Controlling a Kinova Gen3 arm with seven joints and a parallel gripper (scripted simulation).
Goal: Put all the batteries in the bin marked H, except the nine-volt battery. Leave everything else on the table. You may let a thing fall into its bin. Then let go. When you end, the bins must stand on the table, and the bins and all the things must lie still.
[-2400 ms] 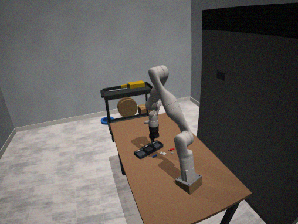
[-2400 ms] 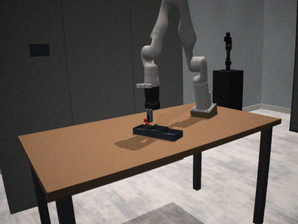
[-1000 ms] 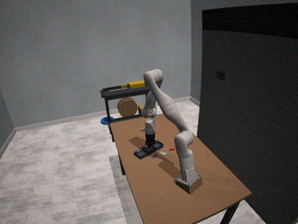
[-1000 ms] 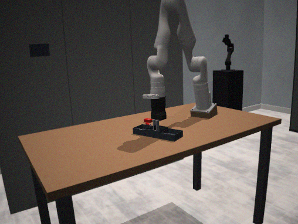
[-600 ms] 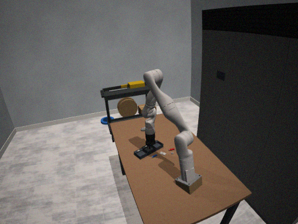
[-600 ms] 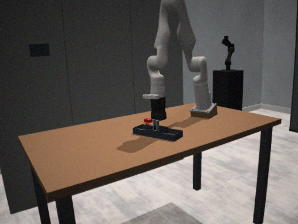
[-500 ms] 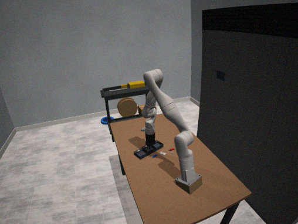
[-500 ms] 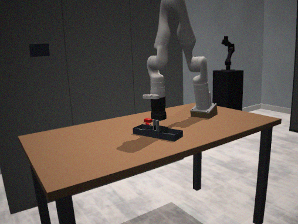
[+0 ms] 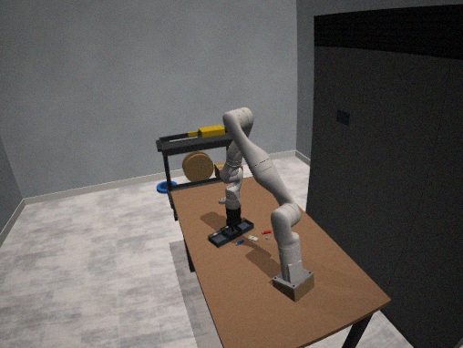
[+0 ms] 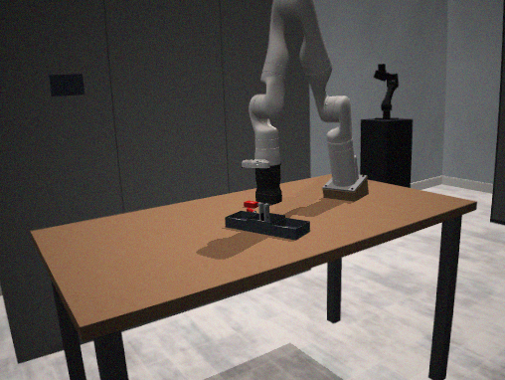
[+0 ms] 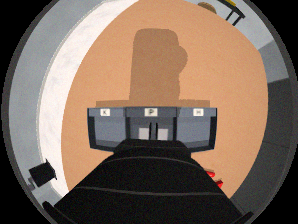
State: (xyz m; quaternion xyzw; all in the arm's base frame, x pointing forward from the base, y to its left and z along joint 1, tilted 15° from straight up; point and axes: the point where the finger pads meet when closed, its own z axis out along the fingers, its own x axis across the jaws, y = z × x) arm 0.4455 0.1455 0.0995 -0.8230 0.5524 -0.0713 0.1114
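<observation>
Right now my hand is 2 cm above the long bin. Also, from my hand: blue battery: 9 cm behind, 3 cm below, 2 cm to the right; then red piece: 18 cm to the right, 6 cm behind, 3 cm below; then white piece: 10 cm to the right, 8 cm behind, 3 cm below.
</observation>
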